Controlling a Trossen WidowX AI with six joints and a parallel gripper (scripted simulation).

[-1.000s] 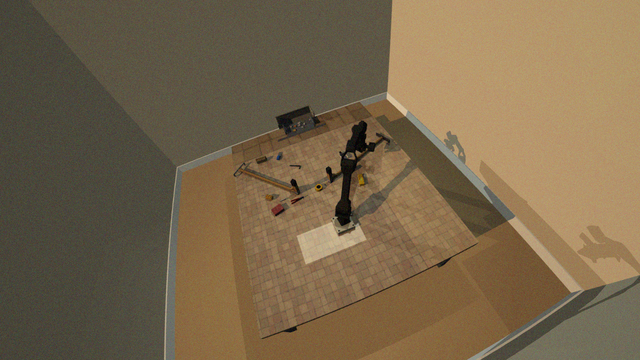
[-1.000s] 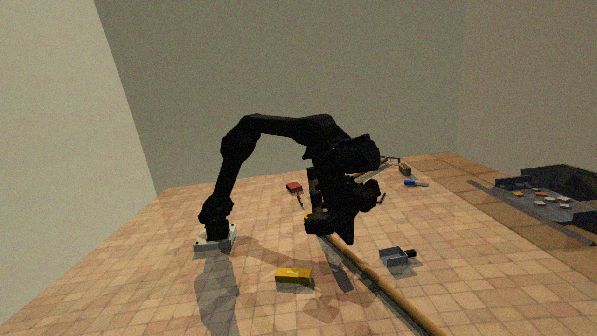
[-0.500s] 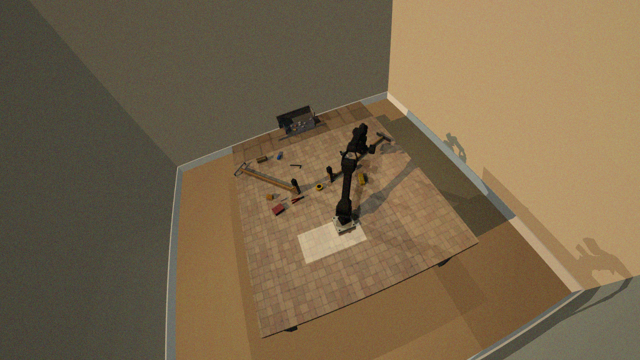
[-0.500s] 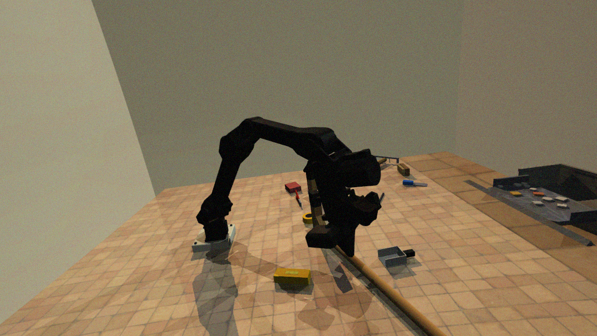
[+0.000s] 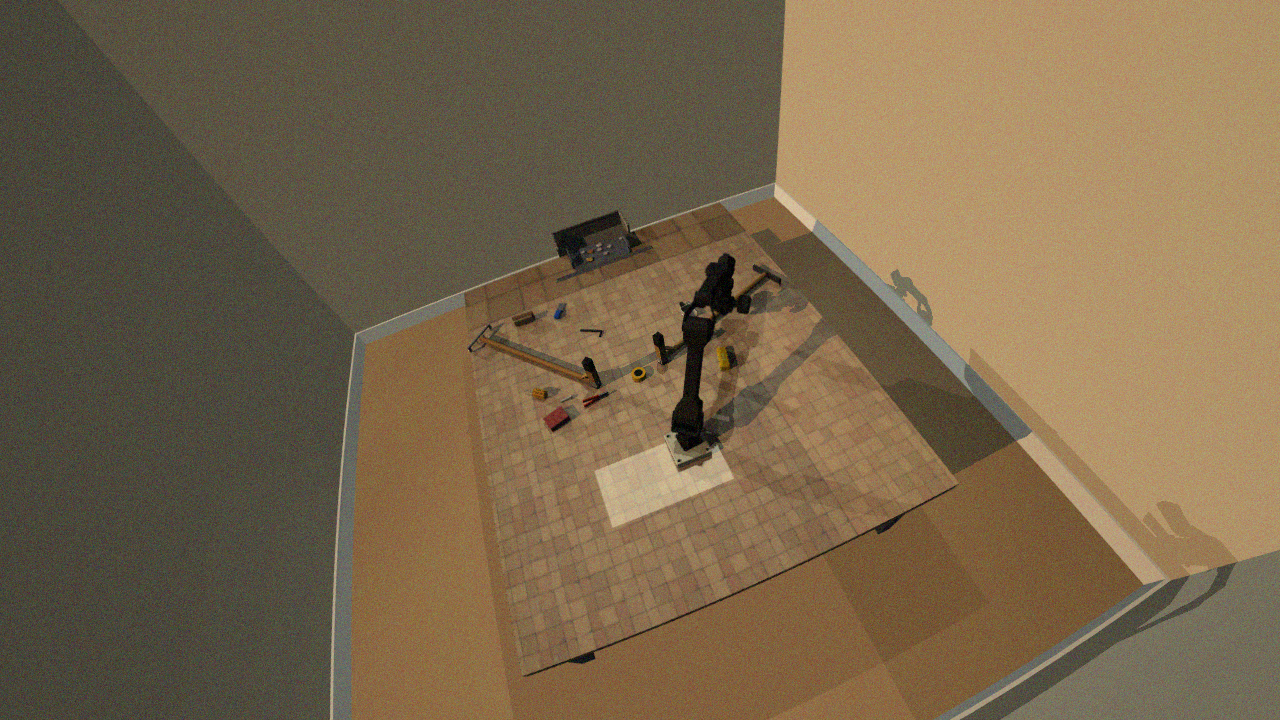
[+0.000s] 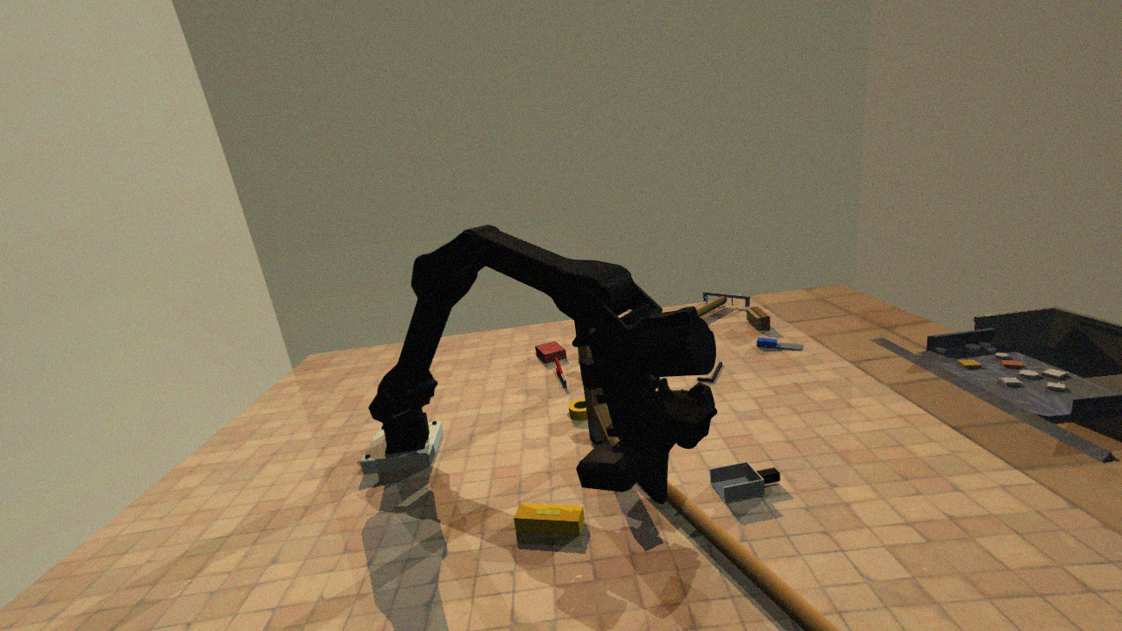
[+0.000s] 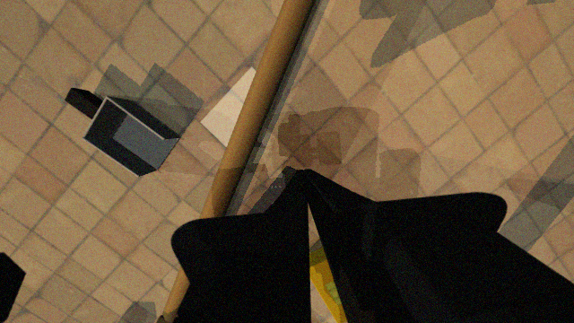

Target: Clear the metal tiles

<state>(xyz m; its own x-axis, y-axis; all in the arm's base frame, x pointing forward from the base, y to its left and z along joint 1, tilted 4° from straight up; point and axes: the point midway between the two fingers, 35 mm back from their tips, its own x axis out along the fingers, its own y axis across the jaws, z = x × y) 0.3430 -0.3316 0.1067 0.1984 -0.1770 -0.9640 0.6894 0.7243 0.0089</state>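
The small grey box lies 150 mm ahead of my gripper tip, 80 mm to the left of it and 60 mm below it. Also, from my gripper tip: yellow tape roll 370 mm to the left, 60 mm below, 40 mm behind; yellow block 130 mm behind, 90 mm to the left, 50 mm below; hex key 430 mm to the left, 240 mm ahead, 70 mm below.
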